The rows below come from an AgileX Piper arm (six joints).
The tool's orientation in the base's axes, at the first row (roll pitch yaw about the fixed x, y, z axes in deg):
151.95, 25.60, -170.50
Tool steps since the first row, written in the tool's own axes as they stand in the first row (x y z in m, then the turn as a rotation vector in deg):
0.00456, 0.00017, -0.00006, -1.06, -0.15, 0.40
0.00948, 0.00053, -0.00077, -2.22, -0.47, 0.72
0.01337, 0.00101, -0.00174, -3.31, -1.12, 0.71
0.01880, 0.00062, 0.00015, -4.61, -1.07, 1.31
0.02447, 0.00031, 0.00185, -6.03, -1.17, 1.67
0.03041, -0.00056, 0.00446, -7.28, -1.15, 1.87
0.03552, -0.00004, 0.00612, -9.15, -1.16, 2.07
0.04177, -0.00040, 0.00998, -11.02, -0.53, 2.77
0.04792, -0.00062, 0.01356, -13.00, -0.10, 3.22
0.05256, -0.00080, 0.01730, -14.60, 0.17, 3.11
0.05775, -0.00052, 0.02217, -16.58, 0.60, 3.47
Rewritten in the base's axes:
-0.00413, -0.00057, -0.00185, 1.11, 0.24, 0.08
-0.00885, -0.00137, -0.00326, 2.35, 0.32, 0.19
-0.01276, -0.00206, -0.00396, 3.54, -0.07, 0.39
-0.01689, -0.00220, -0.00798, 4.86, 0.48, 0.50
-0.02132, -0.00241, -0.01191, 6.27, 0.80, 0.78
-0.02552, -0.00265, -0.01693, 7.43, 1.11, 1.17
-0.02975, -0.00210, -0.02024, 9.16, 1.48, 1.81
-0.03404, -0.00130, -0.02616, 10.81, 2.66, 2.33
-0.03836, -0.00051, -0.03176, 12.56, 3.55, 3.01
-0.04131, 0.00062, -0.03682, 13.86, 3.95, 3.91
-0.04457, 0.00265, -0.04282, 15.58, 4.80, 4.66

